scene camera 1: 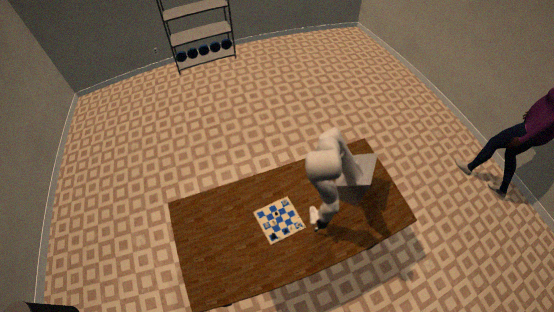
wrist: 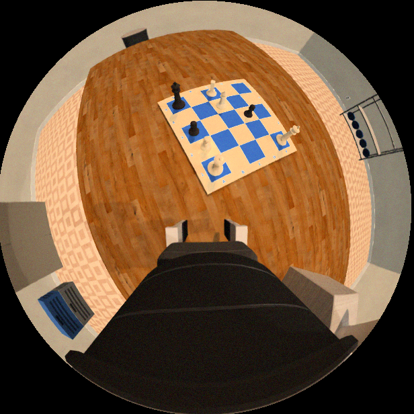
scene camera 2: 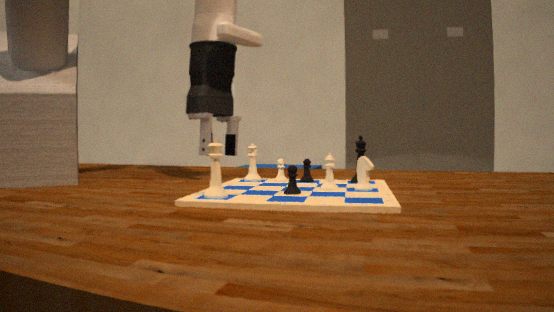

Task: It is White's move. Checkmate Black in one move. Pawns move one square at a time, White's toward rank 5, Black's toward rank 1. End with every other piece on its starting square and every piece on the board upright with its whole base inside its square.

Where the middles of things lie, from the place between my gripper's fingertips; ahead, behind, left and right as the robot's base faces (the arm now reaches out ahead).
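White king (scene camera 2: 215,191): from my hand, 9 cm ahead, 21 cm to the right. Blue-and-cream chessboard (scene camera 2: 258,195): 4 cm below my hand, 12 cm to the right of it, 16 cm ahead of it.
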